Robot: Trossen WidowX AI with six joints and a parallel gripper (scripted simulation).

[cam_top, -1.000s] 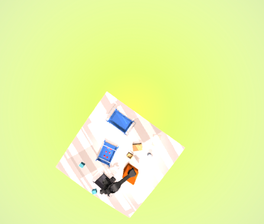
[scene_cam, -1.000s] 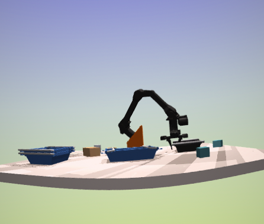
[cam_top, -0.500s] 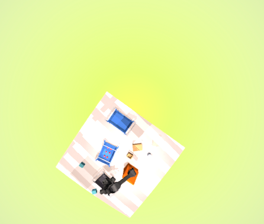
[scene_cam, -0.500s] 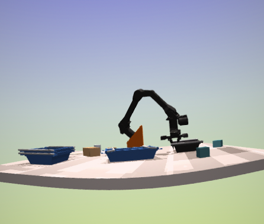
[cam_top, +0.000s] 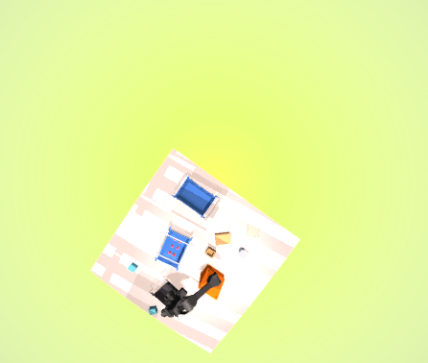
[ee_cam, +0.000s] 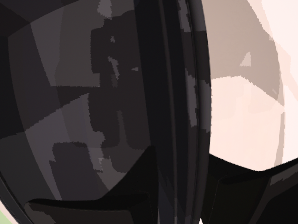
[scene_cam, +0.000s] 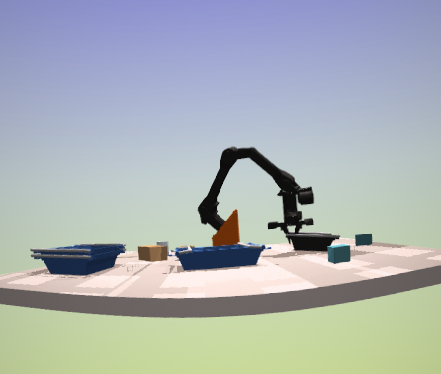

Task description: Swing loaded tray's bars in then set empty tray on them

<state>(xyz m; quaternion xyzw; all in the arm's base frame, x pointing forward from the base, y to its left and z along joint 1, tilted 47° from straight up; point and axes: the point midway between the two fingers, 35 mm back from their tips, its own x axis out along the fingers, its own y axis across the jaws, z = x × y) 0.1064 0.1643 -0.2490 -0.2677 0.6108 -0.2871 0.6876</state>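
Now: gripper tip 80 mm to the right of the black tray, 20 mm below it and 10 mm short of it. The rest, counted from my gripper tip: small grey cylinder: 600 mm to the right, 170 mm behind; box: 580 mm to the right, 30 mm ahead.
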